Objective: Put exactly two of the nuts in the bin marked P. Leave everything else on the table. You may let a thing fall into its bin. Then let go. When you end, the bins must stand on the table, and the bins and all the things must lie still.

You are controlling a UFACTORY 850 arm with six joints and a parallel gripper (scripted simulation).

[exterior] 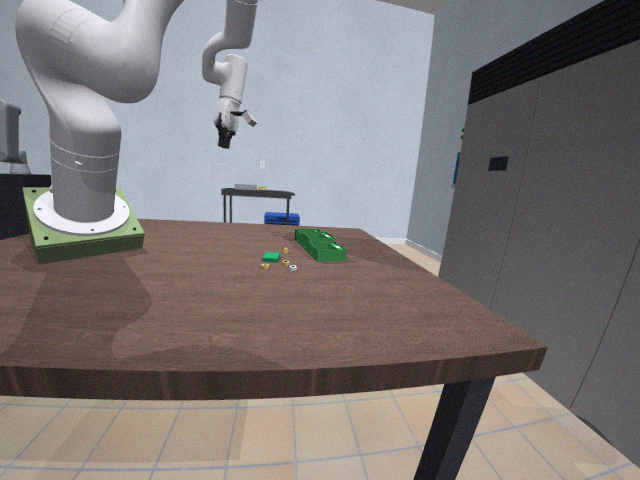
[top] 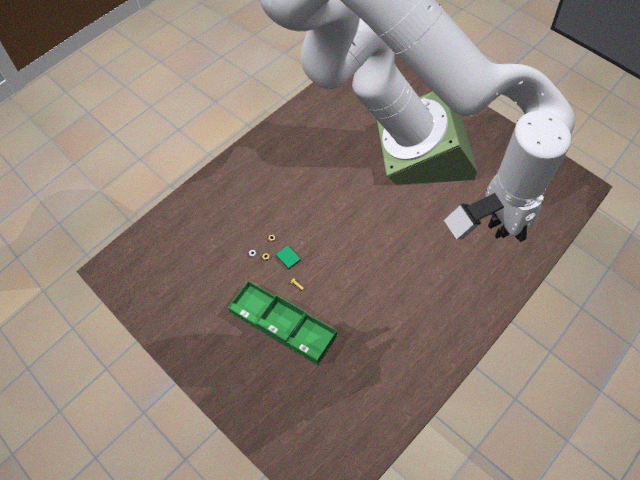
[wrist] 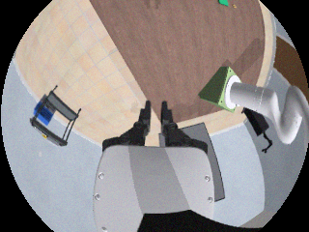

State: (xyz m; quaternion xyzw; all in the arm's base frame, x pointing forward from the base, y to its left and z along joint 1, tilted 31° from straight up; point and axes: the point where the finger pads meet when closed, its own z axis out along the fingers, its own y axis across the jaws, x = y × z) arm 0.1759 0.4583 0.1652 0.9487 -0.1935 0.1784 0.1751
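The green three-compartment bin lies 330 mm ahead of my hand, 310 mm to the right of it and 320 mm below it. From my hand the other things lie so: grey nut (230 mm ahead, 500 mm to the right, 330 mm below); then green block (180 mm ahead, 420 mm to the right, 330 mm below); then yellow bolt (230 mm ahead, 360 mm to the right, 330 mm below).
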